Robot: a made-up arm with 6 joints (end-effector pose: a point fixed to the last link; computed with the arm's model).
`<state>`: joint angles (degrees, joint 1 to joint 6).
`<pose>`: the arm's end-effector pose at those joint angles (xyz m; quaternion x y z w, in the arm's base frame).
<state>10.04 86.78 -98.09 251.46 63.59 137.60</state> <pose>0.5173 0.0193 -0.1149 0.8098 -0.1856 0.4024 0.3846</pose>
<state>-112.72 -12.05 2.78 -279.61 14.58 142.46</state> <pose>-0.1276 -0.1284 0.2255 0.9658 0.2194 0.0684 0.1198</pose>
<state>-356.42 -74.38 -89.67 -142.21 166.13 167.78</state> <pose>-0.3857 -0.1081 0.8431 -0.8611 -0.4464 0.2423 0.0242</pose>
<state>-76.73 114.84 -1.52 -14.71 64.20 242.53</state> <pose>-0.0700 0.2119 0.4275 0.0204 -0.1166 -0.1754 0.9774</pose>
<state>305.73 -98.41 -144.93 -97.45 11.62 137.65</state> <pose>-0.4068 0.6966 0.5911 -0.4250 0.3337 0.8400 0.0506</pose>
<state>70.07 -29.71 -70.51 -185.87 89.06 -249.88</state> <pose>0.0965 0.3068 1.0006 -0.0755 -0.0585 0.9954 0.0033</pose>
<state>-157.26 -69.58 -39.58 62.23 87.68 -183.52</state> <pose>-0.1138 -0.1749 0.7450 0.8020 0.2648 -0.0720 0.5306</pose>
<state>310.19 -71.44 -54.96 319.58 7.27 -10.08</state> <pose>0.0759 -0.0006 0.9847 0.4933 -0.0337 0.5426 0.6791</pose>
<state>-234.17 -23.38 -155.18 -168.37 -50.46 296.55</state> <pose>-0.0460 0.0039 1.0762 -0.4305 -0.0771 0.5421 0.7175</pose>
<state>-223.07 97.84 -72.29 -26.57 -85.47 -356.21</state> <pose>-0.3159 0.2065 -0.0165 -0.2159 -0.8254 0.0150 0.5214</pose>
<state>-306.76 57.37 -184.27 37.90 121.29 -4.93</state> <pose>0.2893 0.5645 0.7107 -0.7371 -0.6183 0.0678 0.2643</pose>
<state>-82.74 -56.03 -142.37 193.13 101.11 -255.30</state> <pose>-0.1082 0.5705 0.9720 -0.8613 -0.0197 0.1796 0.4749</pose>
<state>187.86 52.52 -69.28 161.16 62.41 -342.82</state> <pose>-0.5614 -0.1009 0.0988 0.7700 0.0886 -0.5999 0.1983</pose>
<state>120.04 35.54 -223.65 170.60 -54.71 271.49</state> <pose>-0.1081 0.2435 0.9863 -0.3926 -0.0558 0.1814 0.8999</pose>
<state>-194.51 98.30 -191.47 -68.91 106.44 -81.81</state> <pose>-0.6547 0.3253 0.3556 -0.3736 0.7352 0.3009 0.4789</pose>
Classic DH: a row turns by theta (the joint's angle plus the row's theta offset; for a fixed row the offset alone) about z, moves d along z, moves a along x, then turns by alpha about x. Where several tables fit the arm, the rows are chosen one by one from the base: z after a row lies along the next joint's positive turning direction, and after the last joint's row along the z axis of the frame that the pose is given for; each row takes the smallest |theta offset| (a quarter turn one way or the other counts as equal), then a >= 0, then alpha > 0; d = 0 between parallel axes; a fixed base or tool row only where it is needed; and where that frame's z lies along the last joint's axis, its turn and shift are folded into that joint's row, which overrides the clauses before.
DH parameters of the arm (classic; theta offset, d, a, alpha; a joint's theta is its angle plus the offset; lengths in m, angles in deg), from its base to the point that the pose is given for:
joint 1: 0 0.411 0 -90
joint 2: -79.27 0 0.3114 0
joint 3: 79.27 0 0.081 -90
joint 4: 0 0.359 0 90
joint 5: 0 0 0.107 -90
joint 6: 0 0.137 0 0

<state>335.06 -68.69 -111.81 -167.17 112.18 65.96</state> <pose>-0.4795 0.1820 0.9804 -0.5246 -0.6461 0.2517 0.4939</pose>
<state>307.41 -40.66 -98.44 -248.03 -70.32 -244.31</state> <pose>-0.1037 -0.1163 0.9236 0.6949 -0.0715 -0.2161 0.6821</pose>
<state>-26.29 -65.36 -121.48 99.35 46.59 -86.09</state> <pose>-0.3489 0.2009 1.1082 0.0199 0.4068 0.9045 0.1267</pose>
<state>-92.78 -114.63 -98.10 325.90 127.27 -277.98</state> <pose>-0.0758 0.4488 0.6741 -0.2566 -0.7147 0.6411 0.1115</pose>
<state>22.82 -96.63 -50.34 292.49 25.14 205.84</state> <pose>-0.1087 -0.0070 0.9285 -0.0276 0.4050 -0.2058 0.8904</pose>
